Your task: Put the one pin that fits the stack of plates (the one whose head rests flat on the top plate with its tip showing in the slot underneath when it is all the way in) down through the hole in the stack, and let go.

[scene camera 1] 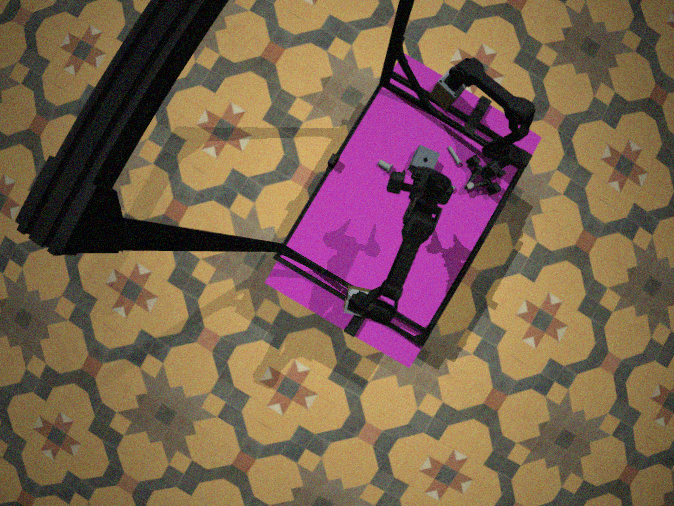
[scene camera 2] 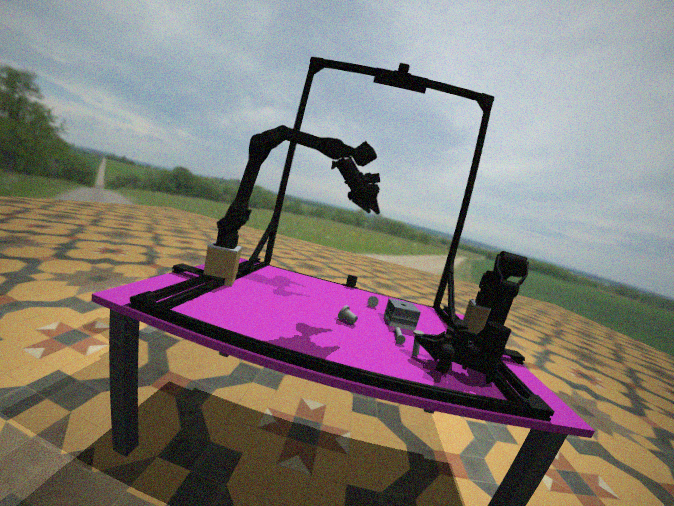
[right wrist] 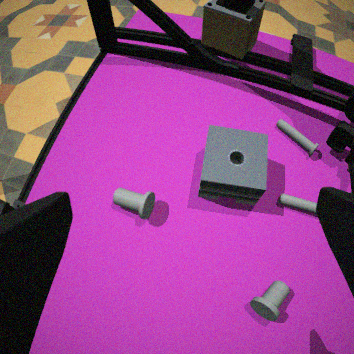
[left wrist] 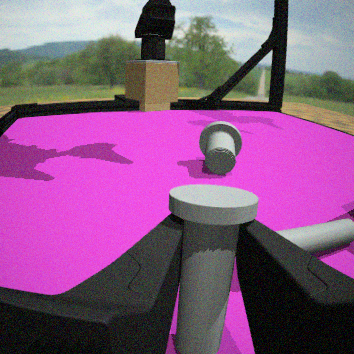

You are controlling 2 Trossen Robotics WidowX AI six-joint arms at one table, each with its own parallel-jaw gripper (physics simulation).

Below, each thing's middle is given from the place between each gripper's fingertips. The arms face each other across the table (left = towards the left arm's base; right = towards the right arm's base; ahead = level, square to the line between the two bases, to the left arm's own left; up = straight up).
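The grey stack of plates (right wrist: 234, 165) is 32 cm below my right hand, 18 cm to the left of it and 5 cm ahead of it.
From my left hand, the grey stack of plates is 220 mm behind, and it's also 20 mm to the left and 20 mm below.
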